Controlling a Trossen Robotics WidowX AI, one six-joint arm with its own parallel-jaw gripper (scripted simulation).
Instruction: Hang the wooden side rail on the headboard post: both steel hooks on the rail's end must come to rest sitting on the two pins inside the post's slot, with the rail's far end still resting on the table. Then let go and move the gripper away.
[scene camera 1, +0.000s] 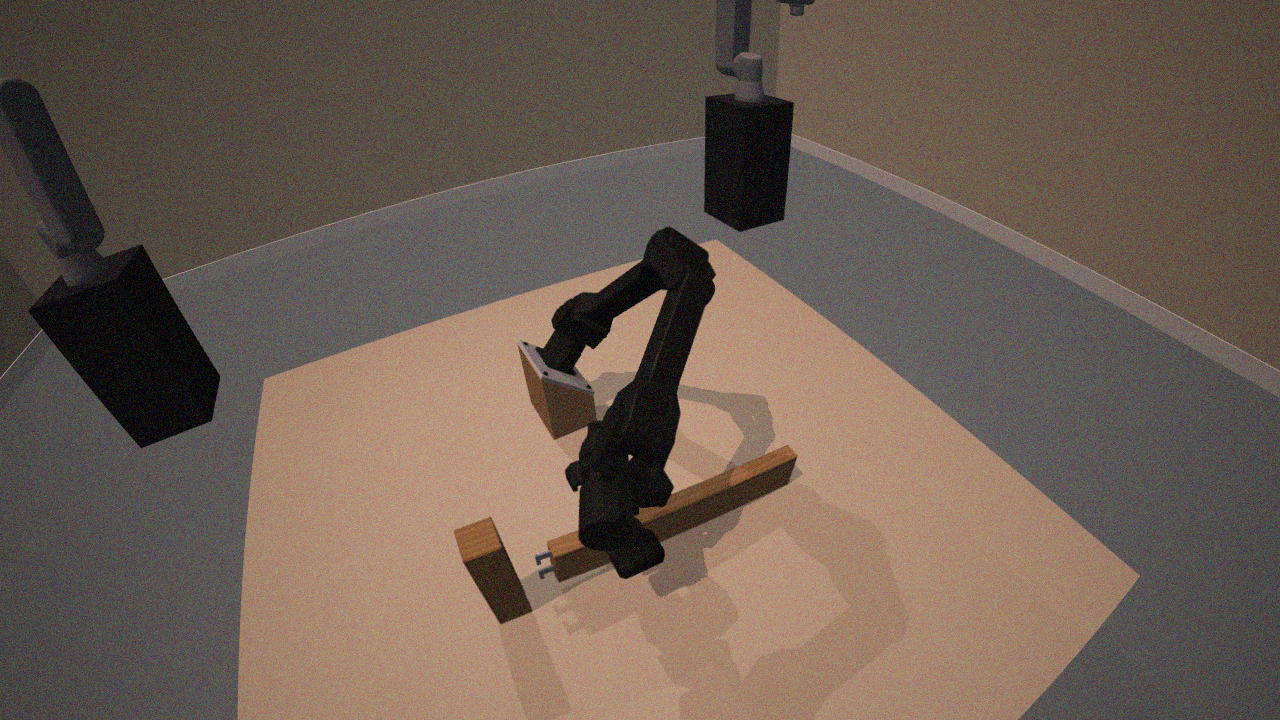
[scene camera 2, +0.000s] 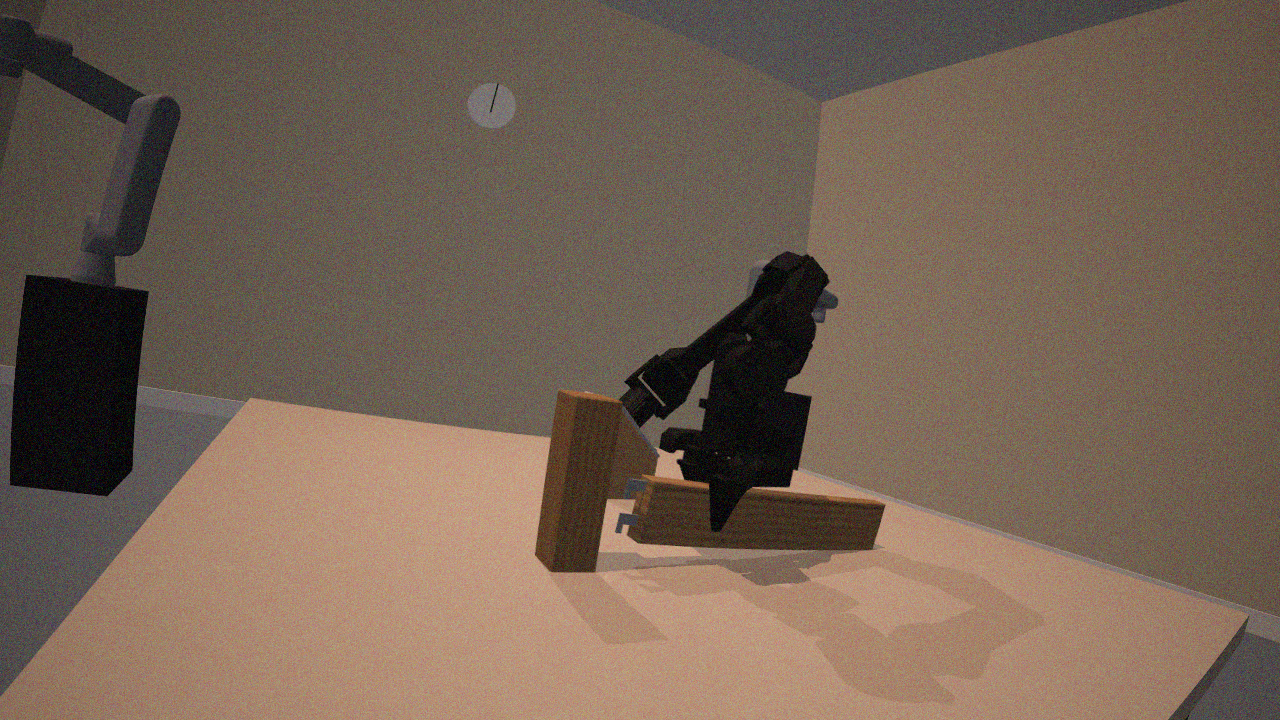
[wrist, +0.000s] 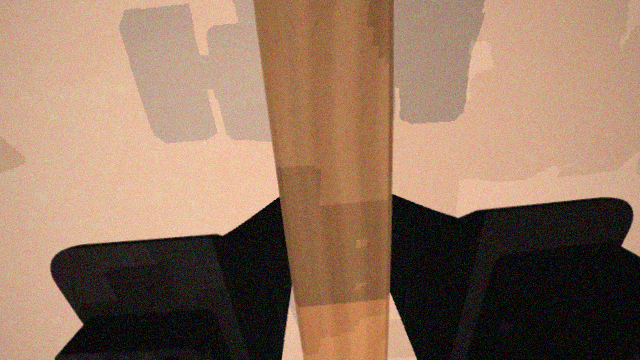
my gripper: scene camera 1 616, 543; scene camera 2 707, 526; wrist 327, 196
wooden side rail: scene camera 1; scene camera 2; wrist 328, 79
same spot on wooden side rail: (scene camera 2: 666, 511) = (scene camera 1: 573, 563)
